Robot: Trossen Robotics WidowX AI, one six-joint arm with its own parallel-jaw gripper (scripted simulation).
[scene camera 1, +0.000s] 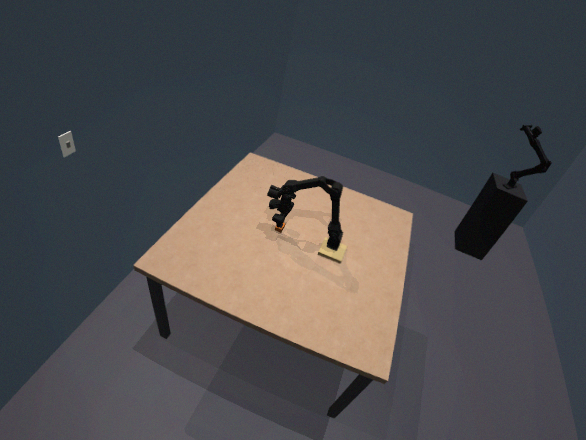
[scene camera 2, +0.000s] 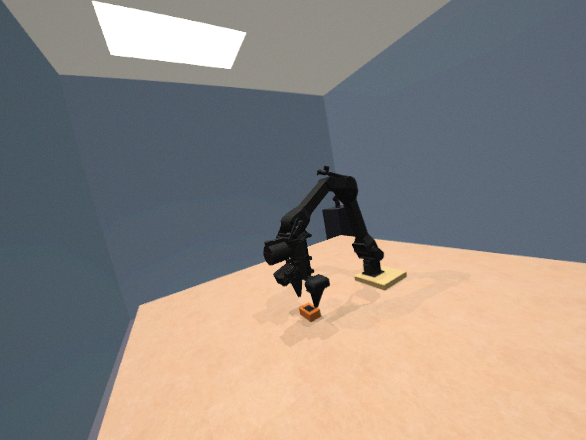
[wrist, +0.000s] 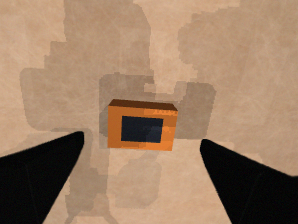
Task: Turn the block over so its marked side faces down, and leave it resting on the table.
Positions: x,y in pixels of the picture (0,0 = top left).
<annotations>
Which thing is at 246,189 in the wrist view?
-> The gripper.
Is the gripper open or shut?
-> Open.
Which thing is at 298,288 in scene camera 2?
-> The gripper.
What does the gripper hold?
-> Nothing.
</annotations>
